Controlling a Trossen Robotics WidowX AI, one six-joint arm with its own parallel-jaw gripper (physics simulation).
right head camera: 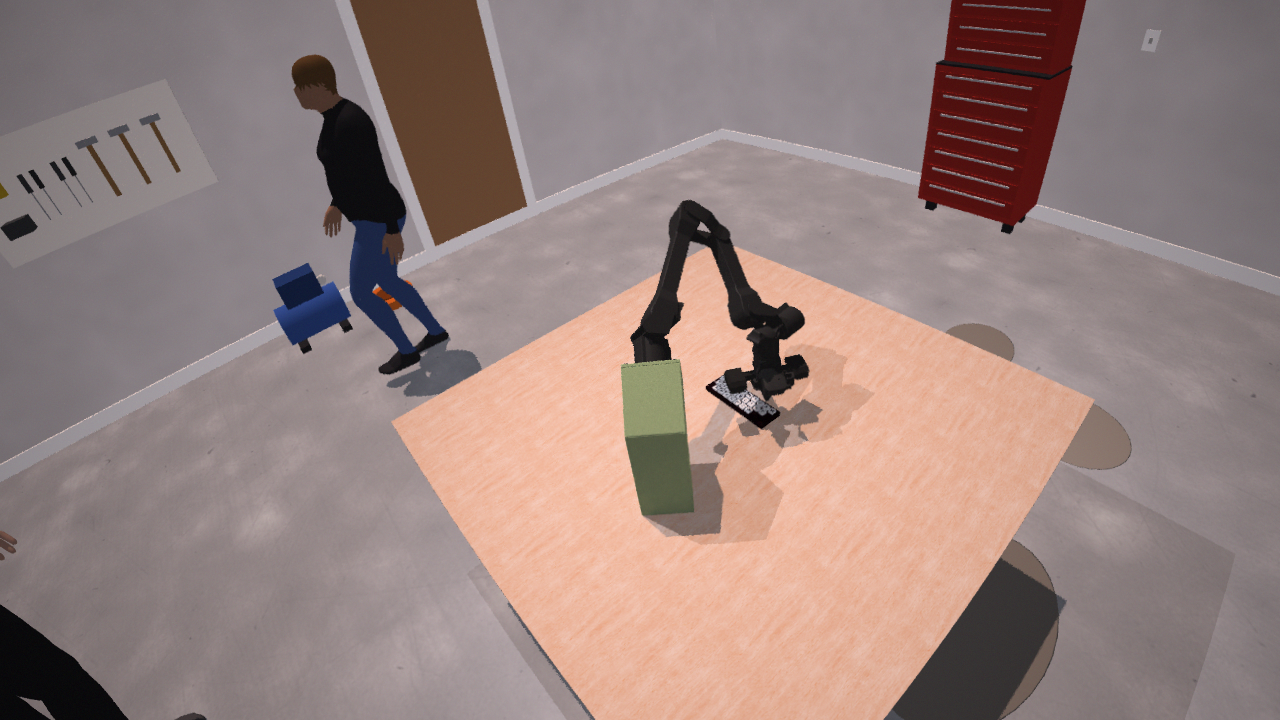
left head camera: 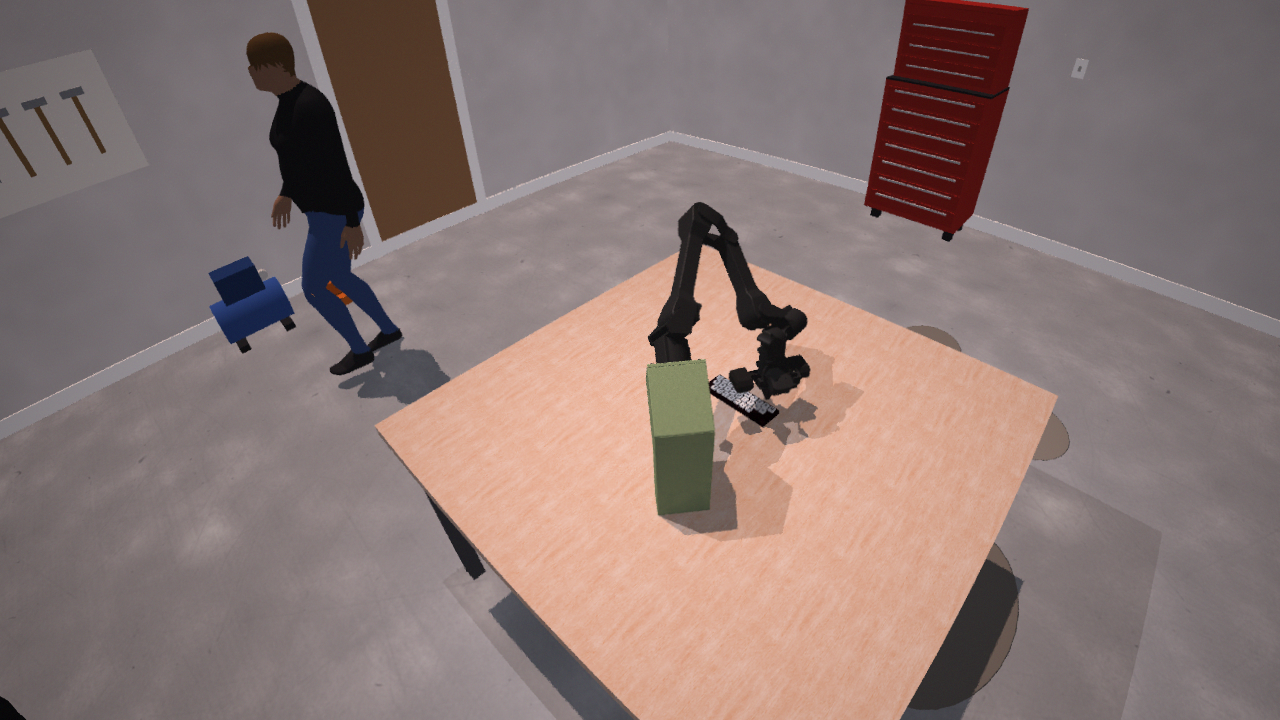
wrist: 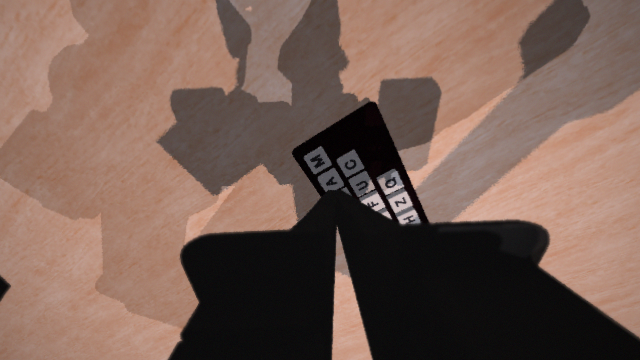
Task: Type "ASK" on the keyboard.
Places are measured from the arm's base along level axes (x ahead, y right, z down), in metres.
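Pixels of known places: gripper, fingertip midpoint: (right head camera: 766,399) (left head camera: 766,398) (wrist: 334,197); arm's base, origin of the base link: (right head camera: 652,369) (left head camera: 674,369).
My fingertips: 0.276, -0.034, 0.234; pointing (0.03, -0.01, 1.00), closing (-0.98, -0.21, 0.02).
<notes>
Ahead of a thing's pixels: the offset from my fingertips to its middle, as dx, dy, dz. Level surfaces: height alone.
A small black keyboard @(-0.036, -0.058, +0.032) (left head camera: 744,402) (right head camera: 747,405) (wrist: 350,130) with pale letter keys lies on the table. In the wrist view the M key @(+0.006, +0.018, +0.026) (wrist: 316,160), A key @(+0.001, +0.000, +0.026) (wrist: 331,181), C key @(-0.016, +0.010, +0.026) (wrist: 350,164), U, F, Q, Z and H show at its far end. The S and K keys do not show there; the fingers hide the rest. My gripper (left head camera: 768,392) (right head camera: 767,394) (wrist: 334,197) is shut and empty, pointing down over the keyboard. In the wrist view its tips overlap the near edge of the A key. I cannot tell whether they touch any key.
A tall green block (left head camera: 683,470) (right head camera: 662,474) stands on the wooden table @(dz +0.041) (left head camera: 537,447) (right head camera: 554,465), in front of my arm's base and left of the keyboard. A person (left head camera: 313,152) (right head camera: 358,161) walks on the floor behind the table's left side.
</notes>
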